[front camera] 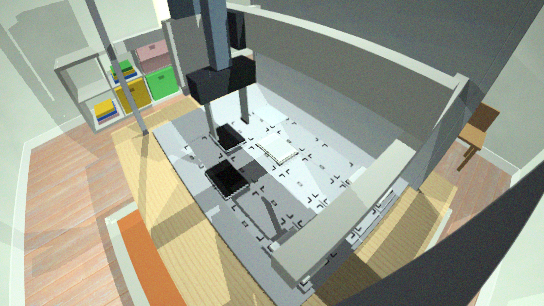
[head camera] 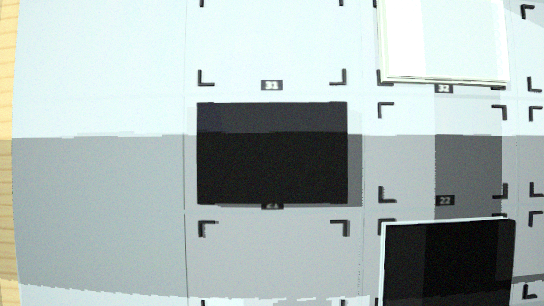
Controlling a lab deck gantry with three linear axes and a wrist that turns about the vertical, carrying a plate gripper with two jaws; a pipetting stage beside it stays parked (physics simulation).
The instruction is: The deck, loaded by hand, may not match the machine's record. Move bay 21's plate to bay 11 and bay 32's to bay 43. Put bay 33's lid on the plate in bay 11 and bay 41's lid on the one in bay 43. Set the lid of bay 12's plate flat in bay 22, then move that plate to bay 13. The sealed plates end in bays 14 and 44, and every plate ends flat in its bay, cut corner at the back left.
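Places are measured from the robot's base along level axes (x ahead, y left, z up), in millimetres.
Where they show: gripper, between the fingertips: (front camera: 230,129); robot's base, origin of its link: (front camera: 185,147).
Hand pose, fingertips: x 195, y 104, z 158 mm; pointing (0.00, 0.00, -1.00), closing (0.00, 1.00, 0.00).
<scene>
Each offset is from my fingertips to the top centre of the thing. "pt": to the spot under its first point.
My gripper (front camera: 230,131) is open, its two jaws spread across the black plate in bay 21 @(pt dx -108, dy +53, dz -141 mm) (front camera: 231,137) (head camera: 272,155); that plate sits square in its bay. The gripper does not show in the head view. Bay 12's plate @(dx +33, dy -61, dz -141 mm) (front camera: 227,177) (head camera: 450,265) has a black top and a pale edge. A white plate @(dx +33, dy +153, dz -143 mm) (front camera: 276,147) (head camera: 462,42) sits in bay 32. A pale rectangle @(pt dx -125, dy +256, dz -150 mm) (front camera: 270,115) lies around bay 41; I cannot tell whether it is a lid. White edges @(pt dx +310, dy +254, dz -129 mm) (front camera: 357,175) @(pt dx +305, dy -98, dz -129 mm) (front camera: 272,246) show partly behind the thick bar. No lid shows in bay 33. Cut corners cannot be made out.
A thick pale bar (front camera: 345,215) crosses the deck's right side, and a long grey panel (front camera: 350,65) runs along the back. A thin grey post (front camera: 122,75) stands at the left. A shelf with coloured boxes (front camera: 162,84) and a wooden chair (front camera: 475,135) stand beyond.
</scene>
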